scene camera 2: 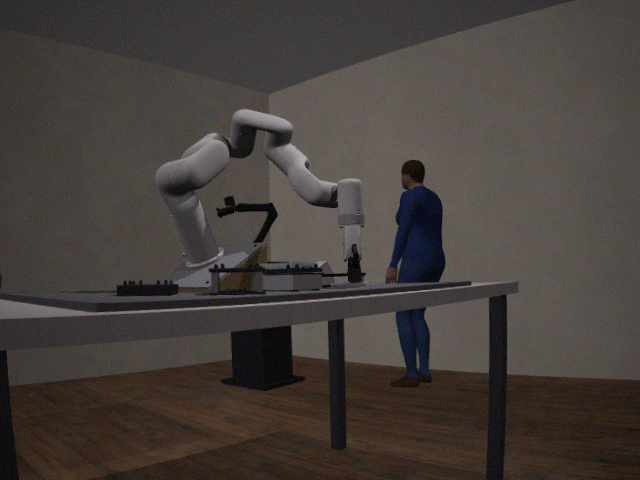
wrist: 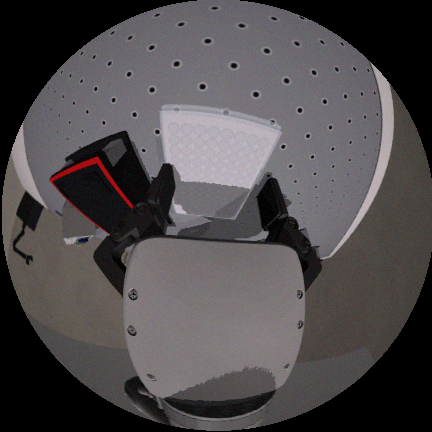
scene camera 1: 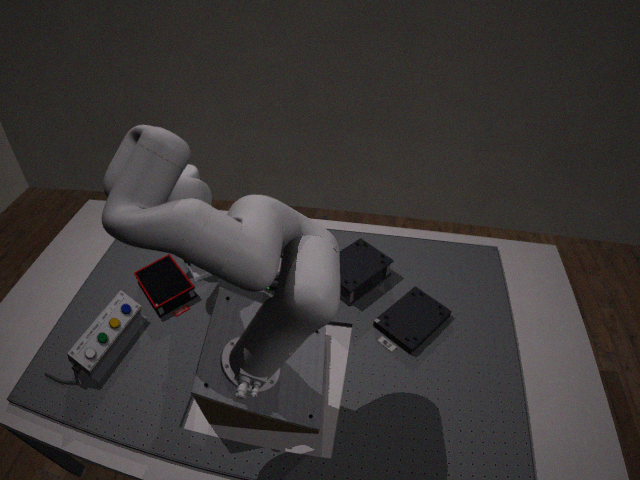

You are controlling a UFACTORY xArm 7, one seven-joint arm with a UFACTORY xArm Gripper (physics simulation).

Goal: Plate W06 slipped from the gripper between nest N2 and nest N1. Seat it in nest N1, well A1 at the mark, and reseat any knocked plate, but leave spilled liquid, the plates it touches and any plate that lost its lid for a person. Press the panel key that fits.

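Frame: origin at the arm's base, x right, y up, z back, level; metres.
Seen in the pictures: gripper, between the fingertips: (scene camera 2: 354, 282) (wrist: 219, 179); arm's base, origin of its link: (scene camera 2: 206, 259) (scene camera 1: 249, 365).
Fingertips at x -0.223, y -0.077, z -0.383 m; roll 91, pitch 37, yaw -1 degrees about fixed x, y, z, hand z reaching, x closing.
Note:
Offsets run from my fingertips to a thing's top centre. "spot": to the spot under its first point.
A clear lidded plate with round wells {dx -0.003, dy +0.001, dz +0.009 m} (wrist: 220, 150) lies flat on the perforated board in the wrist view. My gripper (wrist: 219, 179) (scene camera 2: 355, 276) is open, low over the board, with its fingers apart at either side of the plate's near part and nothing gripped. The plate's label is not readable. A raised black nest {dx +0.433, dy +0.053, dz +0.036 m} (scene camera 1: 361, 263) and a lower black nest {dx +0.579, dy +0.019, dz +0.179 m} (scene camera 1: 412, 317) stand right of the arm's base. I cannot read which is N1 or N2. The button panel {dx -0.173, dy +0.070, dz +0.319 m} (scene camera 1: 105, 330) has white, green, yellow and blue keys. In scene camera 1 the arm hides my gripper.
A black stand with a red rim {spot: dx -0.071, dy +0.026, dz +0.127 m} (scene camera 1: 164, 281) (wrist: 95, 192) stands close beside the left finger in the wrist view. A person in blue (scene camera 2: 421, 232) stands beyond the table. A black jointed arm (scene camera 2: 266, 209) rises behind the robot's base. The white table edge (wrist: 382, 130) borders the board.

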